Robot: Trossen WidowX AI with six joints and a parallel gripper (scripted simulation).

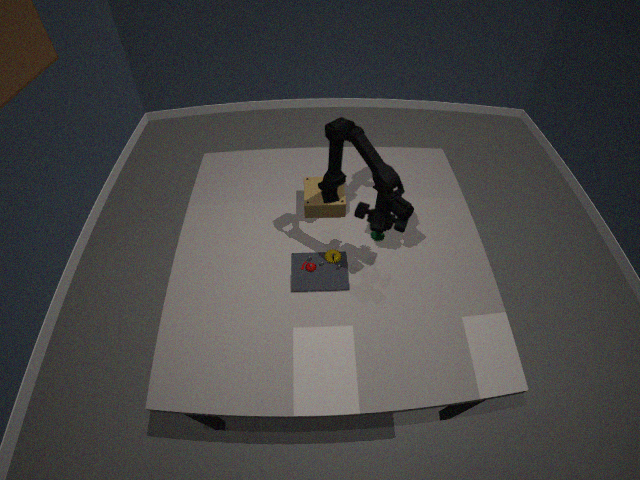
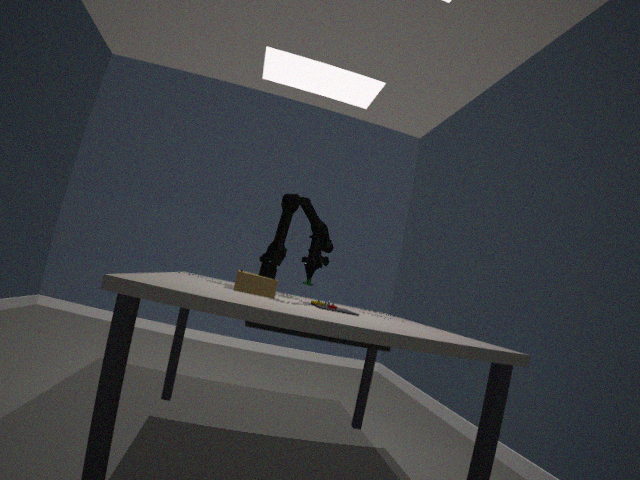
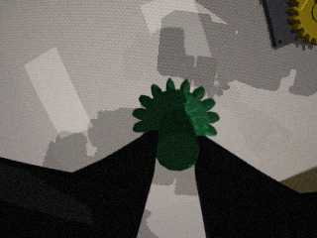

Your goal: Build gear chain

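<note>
My gripper tip is now 4 cm short of the red gear, 26 cm to the left of it and 9 cm above it. From my gripper tip the other things lie so: green gear (1 cm below); then red arrow (2 cm ahead, 29 cm to the right, 10 cm below); then yellow gear (1 cm ahead, 17 cm to the right, 9 cm below).
</note>
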